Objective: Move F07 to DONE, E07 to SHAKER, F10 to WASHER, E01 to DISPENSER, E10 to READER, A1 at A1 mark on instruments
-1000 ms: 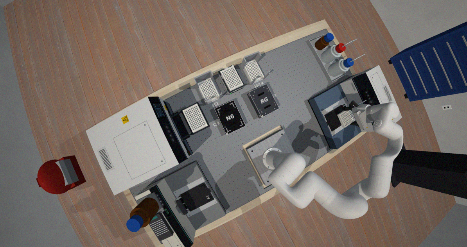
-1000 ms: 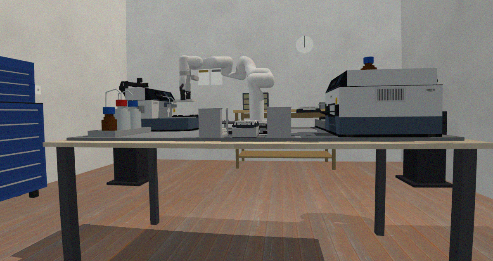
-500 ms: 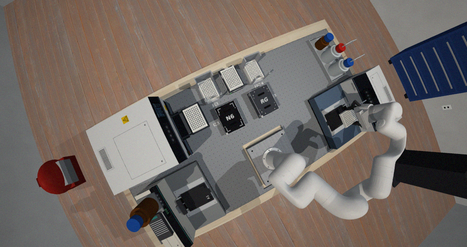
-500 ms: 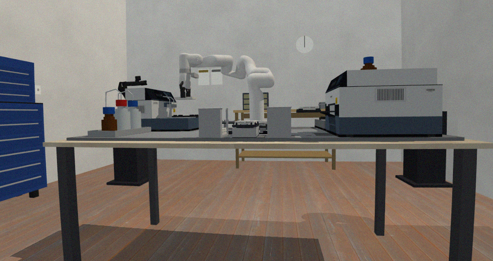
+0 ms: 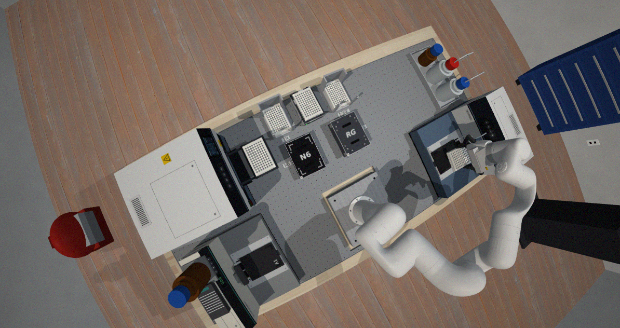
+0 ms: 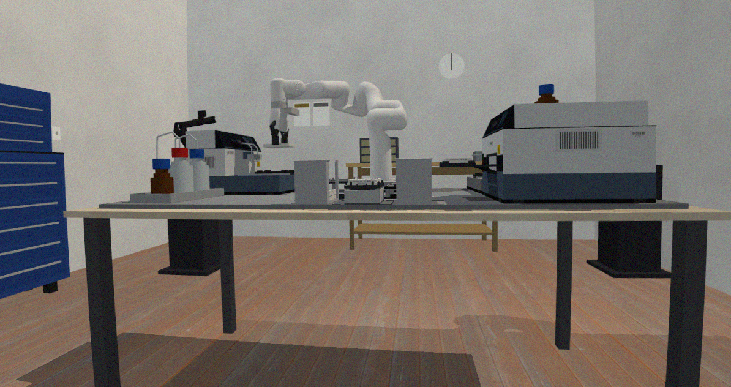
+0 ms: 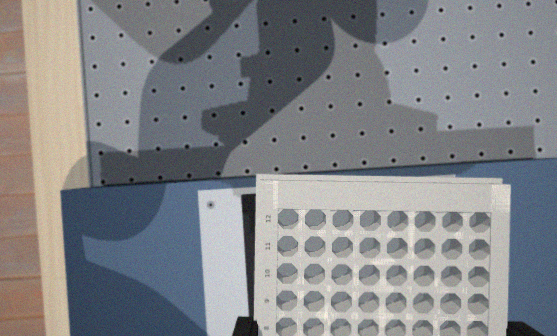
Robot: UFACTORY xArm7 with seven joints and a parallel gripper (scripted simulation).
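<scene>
Right now the regrip nest RG is 310 mm ahead of my hand, 350 mm to the left of it and 170 mm below it. The rest, counted from my hand: washer housing: 10 mm behind, 270 mm to the right, 120 mm below; washer nest: 20 mm to the right, 130 mm below; blue washer base: 50 mm to the right, 180 mm below.
</scene>
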